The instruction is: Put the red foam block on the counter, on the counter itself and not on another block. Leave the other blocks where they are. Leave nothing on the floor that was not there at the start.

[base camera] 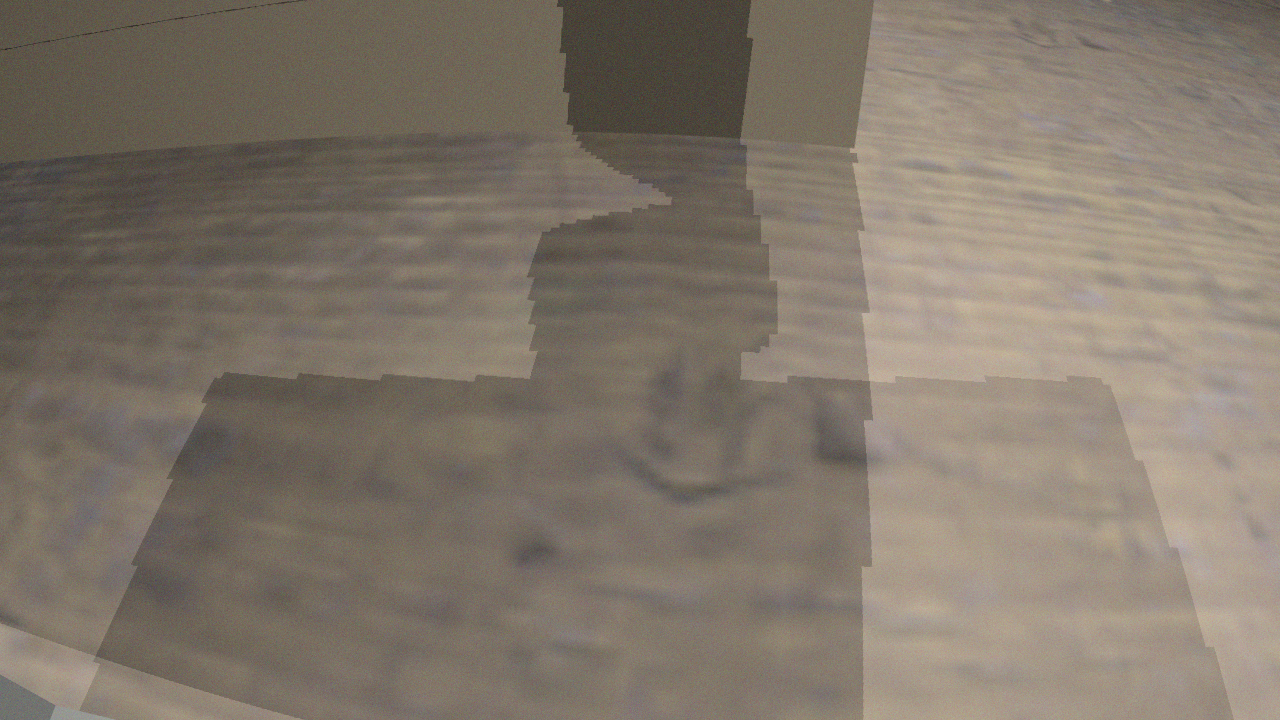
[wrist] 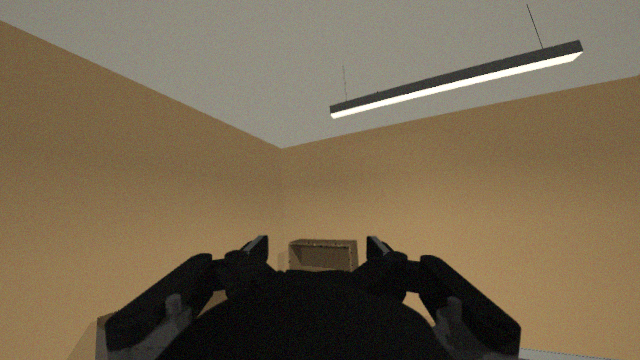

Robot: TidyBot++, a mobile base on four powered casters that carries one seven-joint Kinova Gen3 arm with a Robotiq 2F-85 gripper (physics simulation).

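Frame: origin at the arm's base, x ahead, y left, z up, level; metres.
Seen in the pictures: gripper, fingertip midpoint: (wrist: 317, 246).
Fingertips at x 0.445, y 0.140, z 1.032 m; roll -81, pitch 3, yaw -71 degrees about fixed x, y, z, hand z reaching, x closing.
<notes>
A point is followed by its place in that frame.
The red foam block does not show in either view. My gripper (wrist: 317, 246) {x 0.445, y 0.140, z 1.032 m} is open in the wrist view, its two fingers wide apart with no block between them. It faces the upper walls and the ceiling. The counter's plain beige side panel (base camera: 268, 80) {x 0.736, y 0.391, z -0.326 m} stands at the top left of the base camera view, with its lower edge on the floor. The counter's top and the other blocks do not show.
An open-fronted brown box shelf (wrist: 354, 257) {x 2.402, y 0.432, z 0.502 m} shows beyond the fingertips, near the room's corner. A long lamp (wrist: 455, 82) {x 1.324, y -0.364, z 1.683 m} hangs from the ceiling. Shadows cross the wood-look floor (base camera: 1029, 268) {x 0.528, y -0.275, z -0.396 m} and the counter's panel. The panel's right edge is upright in the base camera view.
</notes>
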